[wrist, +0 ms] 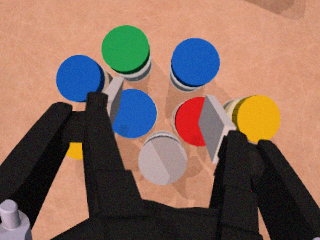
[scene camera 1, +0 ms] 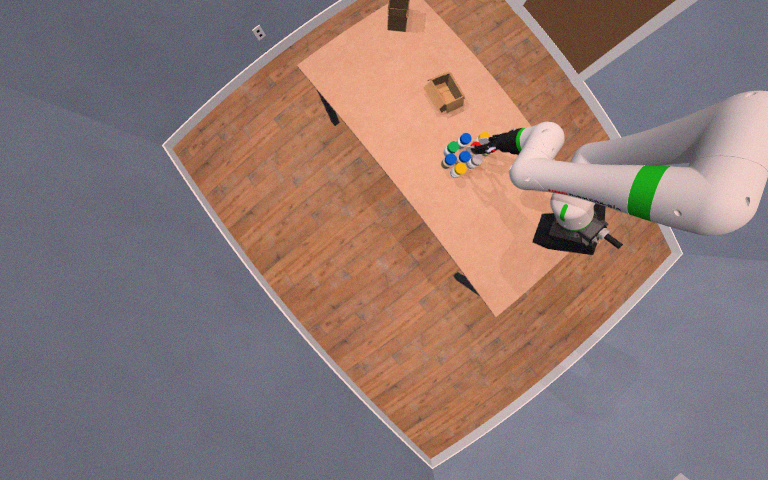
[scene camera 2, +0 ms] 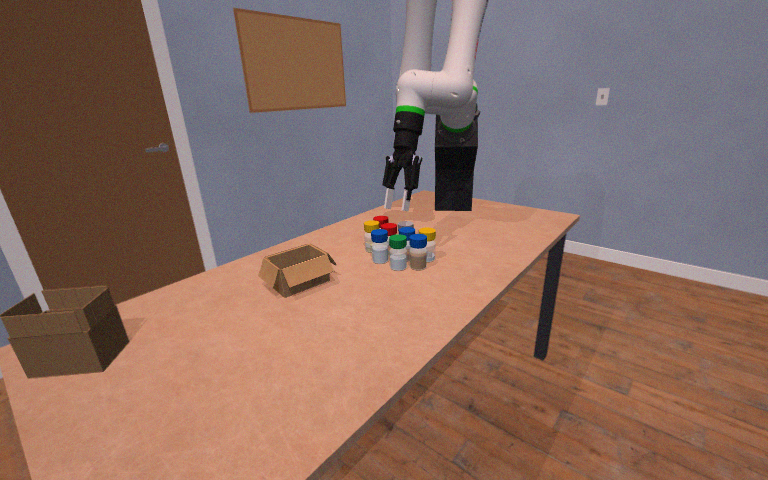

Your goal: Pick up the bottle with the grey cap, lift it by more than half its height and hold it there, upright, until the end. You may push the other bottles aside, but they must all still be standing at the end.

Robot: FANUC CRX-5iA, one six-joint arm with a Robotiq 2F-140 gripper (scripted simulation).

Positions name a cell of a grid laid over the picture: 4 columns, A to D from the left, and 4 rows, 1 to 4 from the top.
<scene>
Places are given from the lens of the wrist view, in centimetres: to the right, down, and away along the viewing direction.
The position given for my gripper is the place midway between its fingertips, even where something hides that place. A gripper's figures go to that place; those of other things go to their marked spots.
my gripper (wrist: C2): 0, -2, 22
blue-capped bottle (wrist: B2): -2, -1, 28
</scene>
